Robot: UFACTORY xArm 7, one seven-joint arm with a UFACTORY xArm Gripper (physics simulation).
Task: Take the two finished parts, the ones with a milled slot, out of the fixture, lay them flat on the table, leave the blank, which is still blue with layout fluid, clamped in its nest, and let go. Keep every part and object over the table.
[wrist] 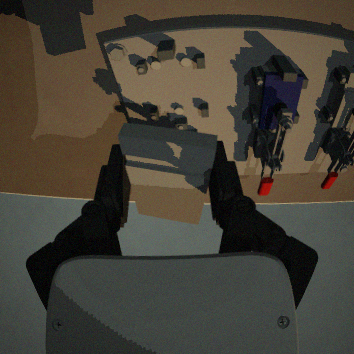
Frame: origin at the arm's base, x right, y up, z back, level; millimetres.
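Seen in the pictures: gripper, fingertip midpoint: (167, 157).
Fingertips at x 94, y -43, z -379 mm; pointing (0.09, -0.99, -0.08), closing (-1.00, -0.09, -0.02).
Observation:
Pixels of each thing's middle, then the offset from my fingertips to it. Level surfaces: height alone.
- finished part, body centre: (168, 183) dx +0, dy +10, dz -14 mm
- blue blank, body centre: (277, 98) dx -107, dy -105, dz -21 mm
- fixture plate, body centre: (268, 114) dx -111, dy -129, dz -63 mm
- brown table, surface height: dy -136 mm
My gripper (167, 157) is shut on a finished part (165, 175), a tan-grey block with a slot line across it. The part is held above the fixture's front edge, and its lower end overlaps the grey floor in the view. The blue blank (282, 92) sits in its nest on the fixture plate (219, 80), right of the gripper, with dark clamp parts over its front. The left nest holds pins and stops and no part. Another nest at the right edge is cut off; whether a part sits there I cannot tell.
Two red clamp handles (265, 186) (329, 180) stick out towards the table's front edge. The brown table (60, 167) extends left of the fixture and behind it. Grey floor (170, 242) shows beyond the front edge. Dark shadows lie at the upper left.

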